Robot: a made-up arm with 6 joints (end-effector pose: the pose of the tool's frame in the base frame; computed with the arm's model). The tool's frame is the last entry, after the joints.
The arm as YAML. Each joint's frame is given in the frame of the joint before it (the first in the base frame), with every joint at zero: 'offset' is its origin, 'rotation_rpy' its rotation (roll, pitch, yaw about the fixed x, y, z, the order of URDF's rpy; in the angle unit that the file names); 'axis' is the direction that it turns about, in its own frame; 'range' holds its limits. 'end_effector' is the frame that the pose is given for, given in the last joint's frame.
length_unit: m
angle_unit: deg
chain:
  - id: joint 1
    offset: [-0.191, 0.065, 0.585]
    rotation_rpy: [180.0, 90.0, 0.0]
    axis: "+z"
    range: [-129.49, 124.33]
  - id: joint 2
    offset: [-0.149, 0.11, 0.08]
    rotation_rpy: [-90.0, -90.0, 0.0]
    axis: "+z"
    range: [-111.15, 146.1]
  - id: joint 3
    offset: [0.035, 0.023, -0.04]
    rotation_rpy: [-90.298, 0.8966, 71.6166]
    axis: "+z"
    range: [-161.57, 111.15]
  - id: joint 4
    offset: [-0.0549, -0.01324, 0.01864]
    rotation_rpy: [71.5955, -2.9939, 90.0]
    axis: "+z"
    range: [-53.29, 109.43]
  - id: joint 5
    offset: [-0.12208, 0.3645, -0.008]
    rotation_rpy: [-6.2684, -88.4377, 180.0]
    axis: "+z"
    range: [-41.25, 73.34]
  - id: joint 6
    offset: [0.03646, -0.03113, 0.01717]
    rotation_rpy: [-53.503, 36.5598, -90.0]
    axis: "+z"
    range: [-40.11, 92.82]
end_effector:
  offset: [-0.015, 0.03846, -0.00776]
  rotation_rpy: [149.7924, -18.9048, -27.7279]
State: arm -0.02 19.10 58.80 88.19 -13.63 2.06
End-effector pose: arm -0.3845 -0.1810 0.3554 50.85 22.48 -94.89
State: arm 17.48 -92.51 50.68 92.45 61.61 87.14
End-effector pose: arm -0.5044 -0.1143 1.0154 -4.62 -17.28 74.04
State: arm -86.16 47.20 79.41 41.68 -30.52 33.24
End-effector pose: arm 0.0700 0.1301 0.3656 -147.12 -39.71 50.23
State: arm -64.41 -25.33 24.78 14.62 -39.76 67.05
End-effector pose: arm -0.0377 -0.0141 0.2717 97.57 67.31 -62.96
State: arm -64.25 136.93 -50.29 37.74 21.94 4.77
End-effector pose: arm -0.5907 -0.1872 0.4572 48.98 -74.21 -123.44
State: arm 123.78 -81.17 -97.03 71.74 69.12 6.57
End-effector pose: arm 0.0427 0.1769 0.4989 119.56 -10.38 82.75
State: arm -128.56 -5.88 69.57 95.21 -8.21 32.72
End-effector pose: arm -0.5565 0.2730 0.5389 -44.26 -148.66 -3.17
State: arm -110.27 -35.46 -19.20 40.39 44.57 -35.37
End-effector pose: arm -0.0692 0.0911 0.1865 85.00 41.02 52.42
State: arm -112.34 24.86 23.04 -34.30 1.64 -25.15
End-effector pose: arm 0.0932 -0.1943 0.4107 102.45 -76.33 -13.52
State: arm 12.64 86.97 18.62 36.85 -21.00 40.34
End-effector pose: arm -0.1454 -0.2611 0.9932 70.83 -70.20 -22.57
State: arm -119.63 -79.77 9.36 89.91 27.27 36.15
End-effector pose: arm -0.3509 0.0253 0.0953 -7.30 145.02 -0.67
